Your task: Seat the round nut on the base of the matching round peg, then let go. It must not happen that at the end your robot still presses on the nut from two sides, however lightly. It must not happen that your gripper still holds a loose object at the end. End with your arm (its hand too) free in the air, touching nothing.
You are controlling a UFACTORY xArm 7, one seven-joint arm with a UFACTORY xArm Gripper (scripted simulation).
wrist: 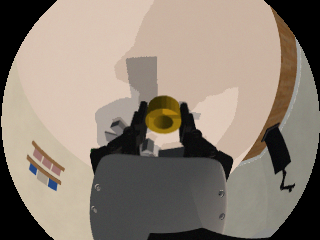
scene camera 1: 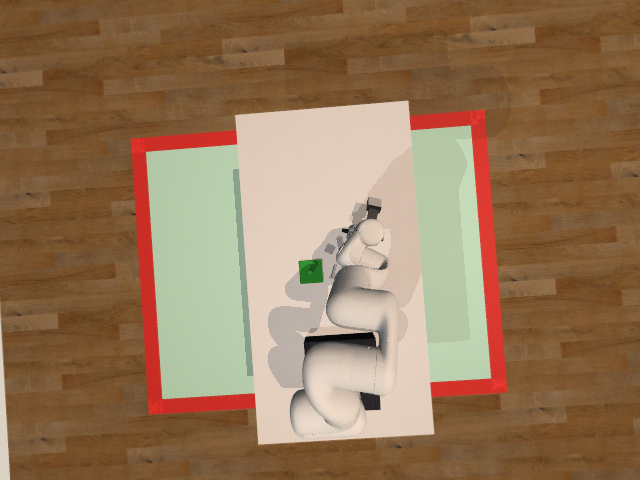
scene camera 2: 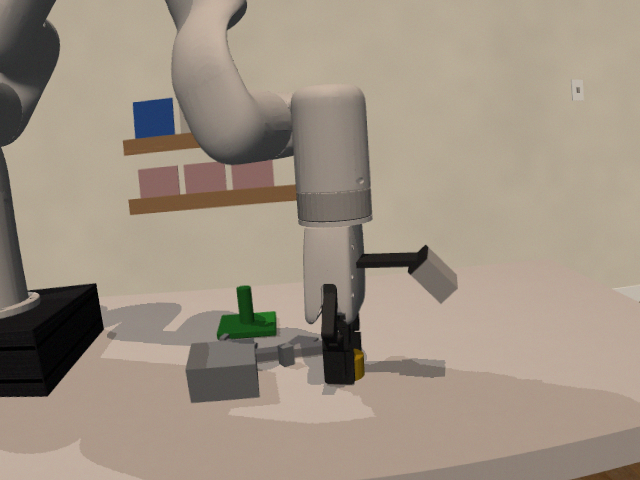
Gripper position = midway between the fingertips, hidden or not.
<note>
In view: my gripper (scene camera 2: 344, 373) and a grey block (scene camera 2: 222, 370).
My gripper is seen too in the wrist view (wrist: 163, 110).
</note>
